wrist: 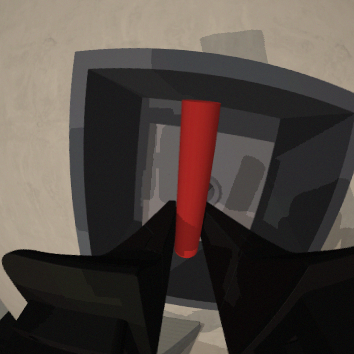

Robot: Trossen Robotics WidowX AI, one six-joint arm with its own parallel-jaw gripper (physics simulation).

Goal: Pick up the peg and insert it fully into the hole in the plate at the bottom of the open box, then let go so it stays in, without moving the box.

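Places are measured from the arm's base along level axes (x ahead, y left, z up), in millimetres.
Pixels of known places: gripper, fingertip midpoint: [186,207].
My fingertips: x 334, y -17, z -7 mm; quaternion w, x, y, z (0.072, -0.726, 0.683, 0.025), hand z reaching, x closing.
Observation:
Ahead of a thing's pixels: the offset from my fingertips to its middle. "spot": to the spot under its first point. Level surfaces: height alone.
A red peg {dx +17, dy -1, dz +18 mm} [197,150] is held between the dark fingertips of my gripper [186,207], which is shut on it. The peg stretches lengthwise up and down the wrist view, its wider-looking end towards the far wall and its other end between the fingers. It hangs over the open grey box {spot: dx +75, dy +44, dz +11 mm} [112,60]. The light grey plate {dx +0, dy -10, dz -52 mm} [232,142] lies at the bottom of the box. The round hole {spot: dx -2, dy -18, dz -43 mm} [210,189] in the plate shows just right of the peg, partly hidden behind the peg and the right finger. The peg is outside the hole.
The box's dark walls surround the plate on all sides, and the fingers cover part of the near wall. A beige table top {dz -87 mm} [32,125] lies around the box. A grey shadow falls beyond the far rim. A grey-green flat shape [179,334] shows between the fingers at the bottom.

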